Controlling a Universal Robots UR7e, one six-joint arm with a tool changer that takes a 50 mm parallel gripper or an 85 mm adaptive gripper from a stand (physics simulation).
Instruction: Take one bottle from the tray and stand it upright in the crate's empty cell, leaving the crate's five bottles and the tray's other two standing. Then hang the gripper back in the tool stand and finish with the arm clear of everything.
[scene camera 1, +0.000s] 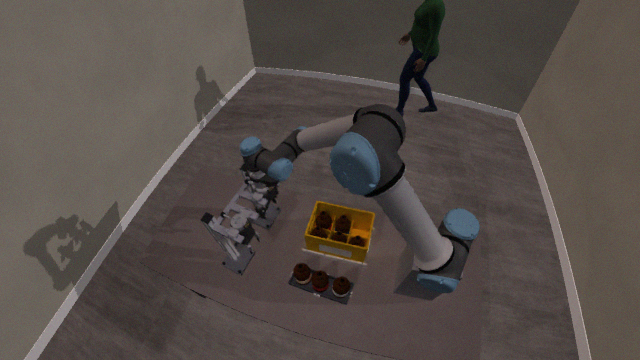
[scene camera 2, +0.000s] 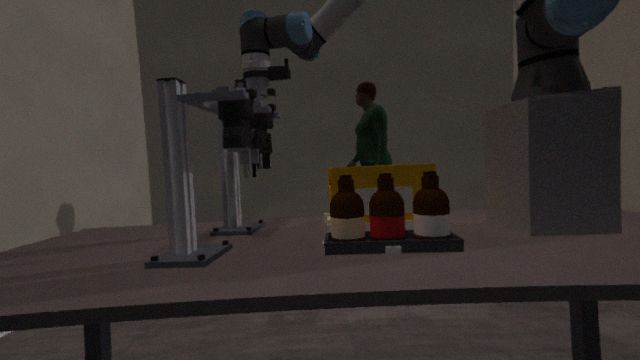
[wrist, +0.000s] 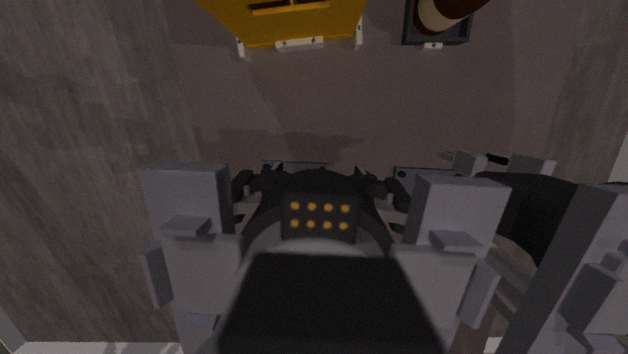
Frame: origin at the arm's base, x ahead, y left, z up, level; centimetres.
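Seen in the pictures: hand, tool point: (scene camera 2: 258, 96); arm's base, link origin: (scene camera 2: 548, 98).
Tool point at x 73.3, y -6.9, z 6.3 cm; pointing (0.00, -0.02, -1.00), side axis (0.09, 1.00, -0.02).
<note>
Offsets run from my tool point to a thing's top centre.
The yellow crate @(dx -32.2, dy -3.2, dz -20.7 cm) (scene camera 1: 311, 243) (scene camera 2: 382, 175) (wrist: 300, 26) holds five bottles; its back right cell in scene camera 1 is empty. Three brown bottles stand on the dark tray: cream-labelled @(dx -21.9, dy +20.1, dz -22.2 cm) (scene camera 1: 302, 273) (scene camera 2: 347, 210) (wrist: 434, 21), red-labelled @(dx -30.3, dy +20.9, dz -22.2 cm) (scene camera 1: 320, 281) (scene camera 2: 387, 210) and white-labelled @(dx -39.8, dy +21.0, dz -22.2 cm) (scene camera 1: 341, 286) (scene camera 2: 431, 210). The tray (scene camera 1: 346, 300) (scene camera 2: 360, 246) (wrist: 408, 35) is in front of the crate. My gripper (scene camera 2: 266, 162) (wrist: 317, 175) is below the wrist, between the fork arms of the tool stand (scene camera 2: 175, 165) (wrist: 187, 200), fingers apart and empty. The views do not show clearly whether it is coupled.
A second gripper (scene camera 1: 245, 232) (scene camera 2: 236, 125) (wrist: 530, 210) hangs in the neighbouring place of the stand, close beside mine. The arm's grey pedestal (scene camera 2: 575, 165) stands at the right. A person in green (scene camera 1: 426, 45) (scene camera 2: 371, 130) is on the floor behind the table.
</note>
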